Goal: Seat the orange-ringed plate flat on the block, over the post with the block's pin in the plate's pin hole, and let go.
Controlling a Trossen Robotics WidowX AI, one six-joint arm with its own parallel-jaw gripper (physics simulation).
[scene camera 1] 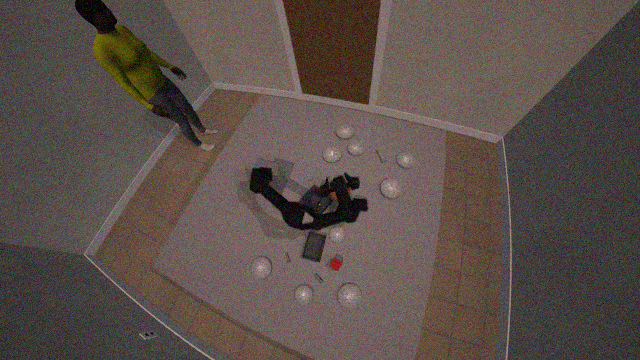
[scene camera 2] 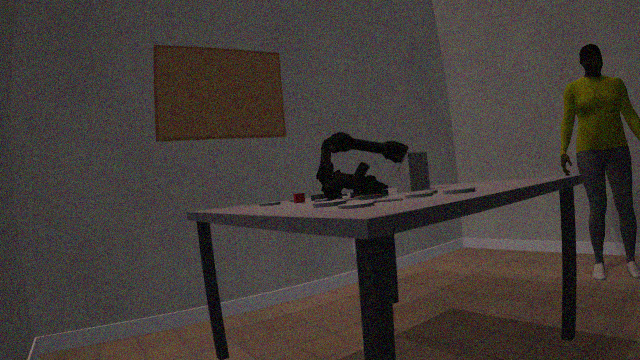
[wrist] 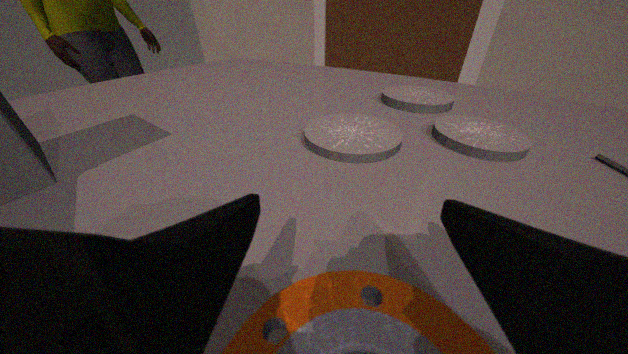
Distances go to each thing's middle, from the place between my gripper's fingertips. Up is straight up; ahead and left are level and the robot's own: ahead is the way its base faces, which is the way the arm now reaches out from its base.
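My gripper is 30 mm above the orange-ringed plate [wrist: 327, 306], 70 mm to the left of it and 30 mm short of it.
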